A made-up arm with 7 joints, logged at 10 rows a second.
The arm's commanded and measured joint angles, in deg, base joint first. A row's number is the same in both.
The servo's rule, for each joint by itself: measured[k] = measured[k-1] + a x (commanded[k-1-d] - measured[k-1]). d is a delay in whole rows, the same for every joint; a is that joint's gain. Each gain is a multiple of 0.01, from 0.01 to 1. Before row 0 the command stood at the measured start. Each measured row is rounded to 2 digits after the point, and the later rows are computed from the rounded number. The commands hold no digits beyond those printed.
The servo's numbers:
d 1
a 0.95 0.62 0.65 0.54 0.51 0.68 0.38
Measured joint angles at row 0: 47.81, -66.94, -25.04, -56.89, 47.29, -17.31, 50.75
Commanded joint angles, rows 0 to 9: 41.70, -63.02, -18.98, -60.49, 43.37, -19.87, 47.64; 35.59, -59.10, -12.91, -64.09, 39.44, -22.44, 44.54; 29.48, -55.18, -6.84, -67.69, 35.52, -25.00, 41.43; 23.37, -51.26, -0.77, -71.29, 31.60, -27.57, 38.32; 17.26, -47.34, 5.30, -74.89, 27.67, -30.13, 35.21; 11.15, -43.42, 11.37, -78.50, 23.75, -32.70, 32.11; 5.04, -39.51, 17.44, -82.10, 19.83, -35.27, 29.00; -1.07, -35.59, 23.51, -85.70, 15.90, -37.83, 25.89; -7.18, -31.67, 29.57, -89.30, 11.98, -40.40, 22.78; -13.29, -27.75, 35.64, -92.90, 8.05, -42.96, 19.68
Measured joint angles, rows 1 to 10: 47.81, -66.94, -25.04, -56.89, 47.29, -17.31, 50.75; 42.01, -64.51, -21.10, -58.83, 45.29, -19.05, 49.57; 35.91, -61.16, -15.78, -61.67, 42.31, -21.36, 47.66; 29.80, -57.45, -9.97, -64.92, 38.85, -23.84, 45.29; 23.69, -53.61, -3.99, -68.36, 35.15, -26.38, 42.64; 17.58, -49.72, 2.05, -71.89, 31.34, -28.93, 39.82; 11.47, -45.81, 8.11, -75.46, 27.47, -31.49, 36.89; 5.36, -41.90, 14.17, -79.05, 23.57, -34.06, 33.89; -0.75, -37.99, 20.24, -82.64, 19.66, -36.62, 30.85; -6.86, -34.07, 26.30, -86.24, 15.74, -39.19, 27.78
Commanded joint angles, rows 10 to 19: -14.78, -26.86, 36.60, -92.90, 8.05, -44.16, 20.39; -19.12, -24.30, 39.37, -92.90, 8.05, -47.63, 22.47; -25.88, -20.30, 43.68, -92.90, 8.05, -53.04, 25.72; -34.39, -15.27, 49.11, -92.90, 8.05, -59.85, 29.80; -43.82, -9.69, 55.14, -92.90, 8.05, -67.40, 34.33; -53.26, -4.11, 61.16, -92.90, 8.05, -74.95, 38.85; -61.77, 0.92, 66.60, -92.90, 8.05, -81.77, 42.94; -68.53, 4.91, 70.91, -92.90, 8.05, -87.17, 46.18; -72.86, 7.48, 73.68, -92.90, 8.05, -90.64, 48.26; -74.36, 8.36, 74.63, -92.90, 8.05, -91.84, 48.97
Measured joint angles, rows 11 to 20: -12.97, -30.15, 32.37, -89.84, 11.82, -41.75, 24.70; -14.69, -28.11, 35.12, -91.49, 9.90, -43.39, 23.06; -18.90, -25.75, 37.88, -92.25, 8.96, -46.27, 22.84; -25.53, -22.37, 41.65, -92.60, 8.50, -50.87, 23.93; -33.95, -17.97, 46.50, -92.76, 8.27, -56.98, 26.16; -43.33, -12.84, 52.12, -92.84, 8.16, -64.07, 29.26; -52.76, -7.43, 58.00, -92.87, 8.10, -71.47, 32.90; -61.32, -2.25, 63.59, -92.89, 8.07, -78.47, 36.72; -68.17, 2.19, 68.35, -92.90, 8.06, -84.39, 40.31; -72.63, 5.47, 71.81, -92.90, 8.05, -88.64, 43.33
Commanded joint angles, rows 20 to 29: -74.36, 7.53, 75.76, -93.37, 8.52, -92.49, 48.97; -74.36, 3.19, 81.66, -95.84, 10.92, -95.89, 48.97; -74.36, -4.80, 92.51, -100.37, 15.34, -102.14, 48.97; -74.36, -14.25, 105.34, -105.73, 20.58, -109.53, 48.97; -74.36, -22.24, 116.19, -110.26, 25.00, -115.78, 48.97; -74.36, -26.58, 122.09, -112.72, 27.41, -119.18, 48.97; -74.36, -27.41, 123.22, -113.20, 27.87, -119.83, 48.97; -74.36, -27.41, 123.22, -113.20, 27.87, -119.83, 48.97; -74.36, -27.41, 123.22, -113.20, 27.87, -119.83, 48.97; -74.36, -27.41, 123.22, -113.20, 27.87, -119.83, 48.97
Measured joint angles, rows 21 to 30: -74.27, 7.26, 73.64, -92.90, 8.05, -90.82, 45.47; -74.36, 7.43, 75.02, -93.15, 8.29, -91.96, 46.80; -74.36, 4.80, 79.34, -94.60, 9.63, -94.63, 47.62; -74.36, -1.15, 87.90, -97.72, 12.54, -99.74, 48.13; -74.36, -9.27, 99.24, -102.05, 16.64, -106.40, 48.45; -74.36, -17.31, 110.26, -106.48, 20.90, -112.78, 48.65; -74.36, -23.06, 117.95, -109.85, 24.22, -117.13, 48.77; -74.36, -25.76, 121.38, -111.66, 26.08, -118.97, 48.85; -74.36, -26.78, 122.58, -112.49, 26.99, -119.55, 48.90; -74.36, -27.17, 123.00, -112.87, 27.44, -119.74, 48.93
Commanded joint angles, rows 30 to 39: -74.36, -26.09, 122.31, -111.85, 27.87, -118.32, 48.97; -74.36, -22.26, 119.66, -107.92, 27.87, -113.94, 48.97; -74.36, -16.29, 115.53, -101.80, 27.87, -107.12, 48.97; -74.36, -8.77, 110.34, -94.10, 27.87, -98.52, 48.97; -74.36, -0.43, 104.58, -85.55, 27.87, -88.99, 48.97; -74.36, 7.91, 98.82, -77.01, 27.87, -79.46, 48.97; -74.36, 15.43, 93.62, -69.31, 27.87, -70.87, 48.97; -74.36, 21.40, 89.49, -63.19, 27.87, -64.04, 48.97; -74.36, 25.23, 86.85, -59.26, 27.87, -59.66, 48.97; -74.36, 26.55, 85.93, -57.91, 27.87, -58.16, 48.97
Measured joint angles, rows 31 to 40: -74.36, -27.32, 123.14, -113.05, 27.66, -119.80, 48.95; -74.36, -26.56, 122.60, -112.40, 27.77, -118.79, 48.96; -74.36, -23.89, 120.69, -109.98, 27.82, -115.49, 48.96; -74.36, -19.18, 117.34, -105.56, 27.85, -109.80, 48.96; -74.36, -12.73, 112.79, -99.37, 27.86, -102.13, 48.96; -74.36, -5.10, 107.45, -91.91, 27.87, -93.19, 48.96; -74.36, 2.97, 101.84, -83.86, 27.87, -83.85, 48.96; -74.36, 10.70, 96.50, -76.00, 27.87, -75.02, 48.96; -74.36, 17.33, 91.94, -69.08, 27.87, -67.55, 48.96; -74.36, 22.23, 88.63, -63.78, 27.87, -62.18, 48.96
